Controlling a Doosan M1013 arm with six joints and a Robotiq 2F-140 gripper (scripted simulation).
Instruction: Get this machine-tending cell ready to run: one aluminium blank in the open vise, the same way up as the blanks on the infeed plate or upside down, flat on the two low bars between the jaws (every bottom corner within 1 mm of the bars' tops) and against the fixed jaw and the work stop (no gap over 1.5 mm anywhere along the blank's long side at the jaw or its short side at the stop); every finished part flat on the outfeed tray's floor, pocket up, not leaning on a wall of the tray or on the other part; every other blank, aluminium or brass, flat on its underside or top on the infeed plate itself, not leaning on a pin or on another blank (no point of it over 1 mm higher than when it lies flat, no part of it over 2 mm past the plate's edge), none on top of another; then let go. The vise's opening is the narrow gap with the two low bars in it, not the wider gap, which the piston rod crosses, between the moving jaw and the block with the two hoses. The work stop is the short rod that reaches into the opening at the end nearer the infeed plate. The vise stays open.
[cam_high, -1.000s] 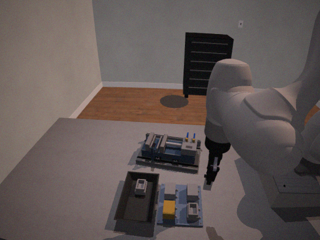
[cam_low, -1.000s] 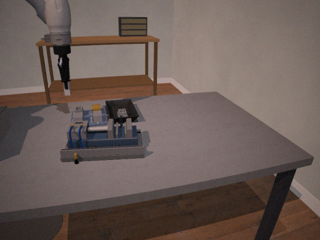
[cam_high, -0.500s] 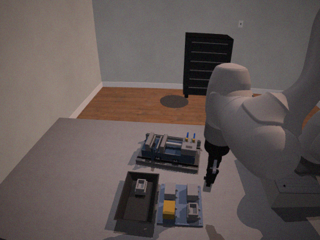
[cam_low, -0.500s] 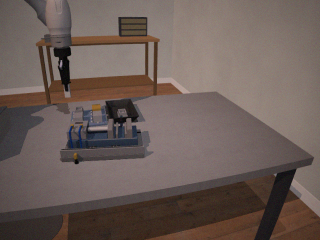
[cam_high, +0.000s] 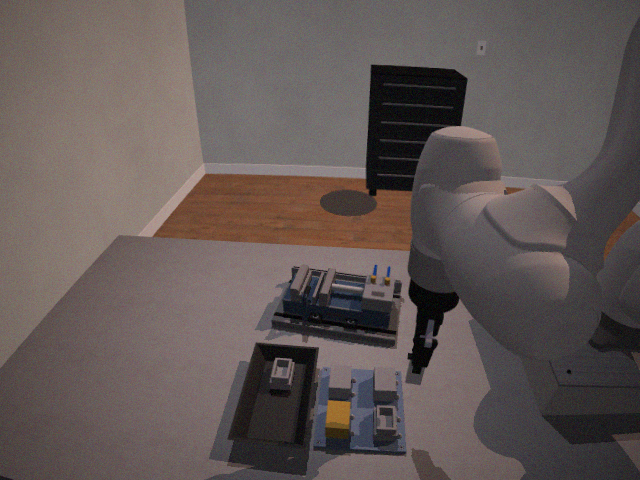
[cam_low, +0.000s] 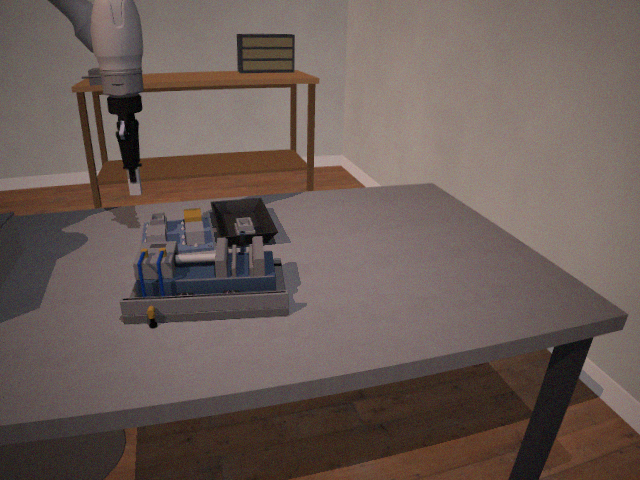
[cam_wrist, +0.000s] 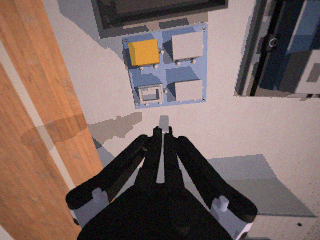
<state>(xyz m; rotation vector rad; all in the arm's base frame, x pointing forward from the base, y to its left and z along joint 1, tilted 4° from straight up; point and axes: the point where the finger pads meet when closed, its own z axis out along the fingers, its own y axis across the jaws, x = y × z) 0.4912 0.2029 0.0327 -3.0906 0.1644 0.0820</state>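
The brass blank is 13 cm ahead of my hand, 12 cm below it and 4 cm to the left of it. Round my hand: blue vise 29 cm to the right, 16 cm ahead, 11 cm below; then aluminium blank 13 cm ahead, 12 cm below, 6 cm to the right; then infeed plate 15 cm below, 9 cm ahead, 1 cm to the right.
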